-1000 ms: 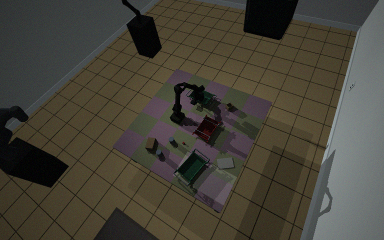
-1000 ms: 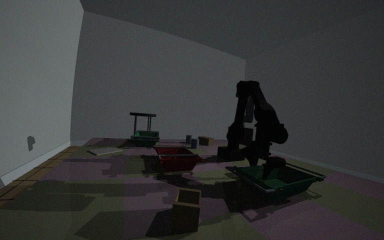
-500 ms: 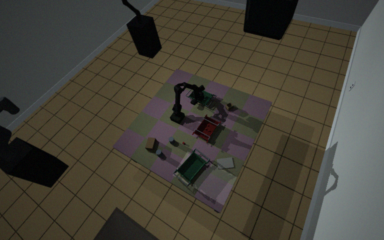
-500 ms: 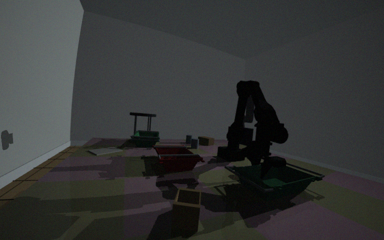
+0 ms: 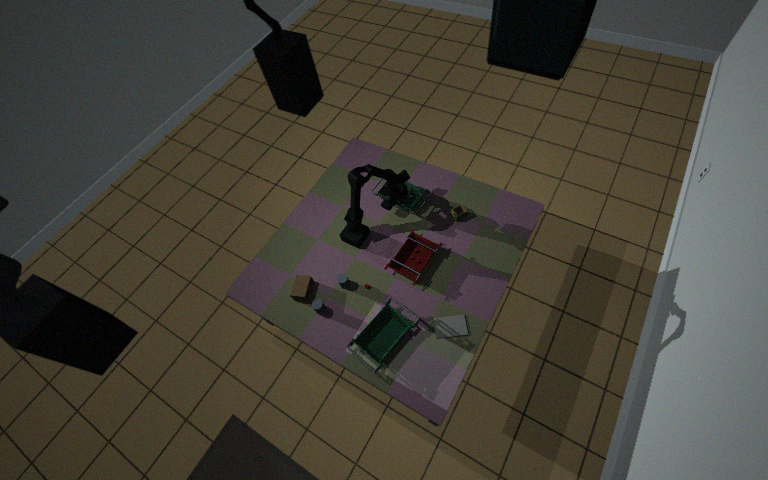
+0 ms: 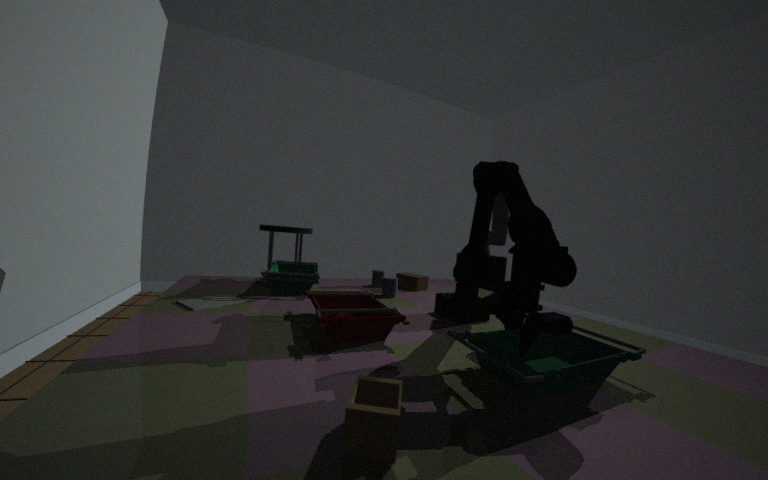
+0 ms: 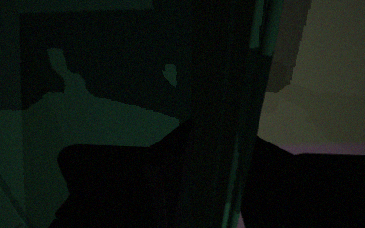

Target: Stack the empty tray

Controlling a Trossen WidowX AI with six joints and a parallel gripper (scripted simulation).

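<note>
Now: gripper tip 1 cm short of the green tray, 7 cm to the right of it and 3 cm below it. The rest, counted from my gripper tip: tan open box 36 cm ahead, 8 cm to the left.
</note>
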